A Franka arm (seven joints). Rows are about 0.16 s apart.
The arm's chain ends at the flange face. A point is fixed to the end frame.
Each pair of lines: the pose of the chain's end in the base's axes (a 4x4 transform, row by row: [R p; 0 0 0 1], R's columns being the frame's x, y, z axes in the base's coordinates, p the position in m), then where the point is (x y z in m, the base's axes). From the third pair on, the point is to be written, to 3 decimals.
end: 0.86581 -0.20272 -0.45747 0.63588; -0.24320 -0.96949 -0.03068 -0.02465; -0.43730 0.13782 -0.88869 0.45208; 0 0 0 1
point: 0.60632 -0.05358 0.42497
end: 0.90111 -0.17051 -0.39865 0.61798; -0.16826 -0.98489 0.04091 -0.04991; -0.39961 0.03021 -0.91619 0.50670; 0 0 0 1
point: 0.59143 -0.07705 0.47502
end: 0.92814 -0.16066 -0.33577 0.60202; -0.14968 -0.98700 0.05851 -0.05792; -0.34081 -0.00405 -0.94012 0.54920; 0 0 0 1
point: 0.578 -0.085 0.515
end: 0.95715 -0.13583 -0.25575 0.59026; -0.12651 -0.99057 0.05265 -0.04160; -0.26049 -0.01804 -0.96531 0.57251; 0 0 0 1
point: 0.570 -0.069 0.537
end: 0.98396 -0.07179 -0.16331 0.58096; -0.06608 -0.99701 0.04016 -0.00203; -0.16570 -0.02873 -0.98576 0.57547; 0 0 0 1
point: 0.566 -0.030 0.538
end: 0.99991 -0.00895 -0.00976 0.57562; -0.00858 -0.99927 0.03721 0.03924; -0.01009 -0.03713 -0.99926 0.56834; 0 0 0 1
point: 0.568 0.010 0.529
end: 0.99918 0.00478 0.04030 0.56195; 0.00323 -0.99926 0.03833 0.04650; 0.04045 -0.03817 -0.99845 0.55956; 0 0 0 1
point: 0.557 0.018 0.520
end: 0.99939 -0.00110 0.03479 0.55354; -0.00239 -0.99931 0.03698 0.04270; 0.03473 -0.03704 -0.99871 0.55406; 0 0 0 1
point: 0.548 0.014 0.514
